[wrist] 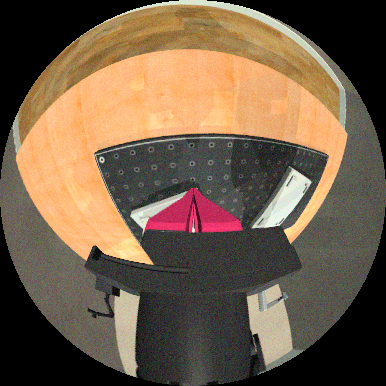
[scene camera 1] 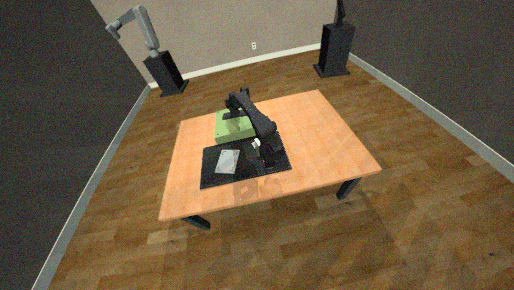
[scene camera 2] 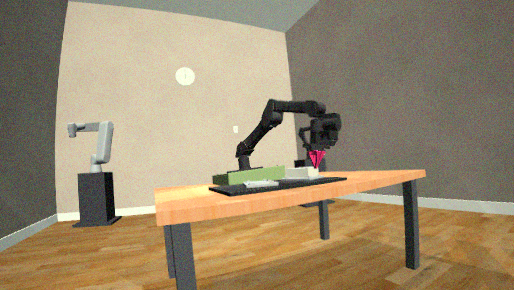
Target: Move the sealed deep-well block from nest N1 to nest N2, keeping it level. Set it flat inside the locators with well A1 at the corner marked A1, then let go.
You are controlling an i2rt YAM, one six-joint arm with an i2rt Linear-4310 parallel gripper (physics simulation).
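Places are measured from the arm's base along level axes (x ahead, y left, z up), in metres.
Where they show: gripper, fingertip midpoint: (wrist: 193, 192) (scene camera 2: 315, 168); arm's base, origin of the base link: (scene camera 1: 235, 114) (scene camera 2: 245, 170).
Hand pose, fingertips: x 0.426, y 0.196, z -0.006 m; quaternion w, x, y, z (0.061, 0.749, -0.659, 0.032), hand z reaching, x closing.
Observation:
Each offset is from my fingertips to the top centre of the thing. Level surfaces: height alone.
The pale deep-well block @(0.127 m back, 0.003 m left, 0.006 m up) (scene camera 2: 299, 172) stands low at nest N1 on the right part of the black board, close to the fingers; the arm hides most of it in scene camera 1. In the wrist view, a white edge at N1 shows left of the fingers; block and nest are hard to separate there. The other nest, a flat white plate @(0.055 m back, 0.231 m right, 0.030 m down) (scene camera 1: 227, 161) (scene camera 2: 261, 184) (wrist: 284, 197) with corner locators, appears to be N2 and bears no block. My gripper (scene camera 2: 316, 167) (wrist: 193, 192) has its pink fingers shut and empty, pointing down beside the block. The A1 marks are too small to read.
The black perforated board @(0.081 m back, 0.143 m right, 0.047 m down) (scene camera 1: 210, 175) (scene camera 2: 230, 190) (wrist: 220, 152) lies on the wooden table @(0.061 m down) (scene camera 1: 325, 145) (scene camera 2: 187, 204) (wrist: 165, 95). A green box (scene camera 1: 232, 133) (scene camera 2: 255, 175) stands behind it by the arm's base. A grey arm (scene camera 1: 145, 25) (scene camera 2: 104, 142) stands on a separate pedestal beyond the table.

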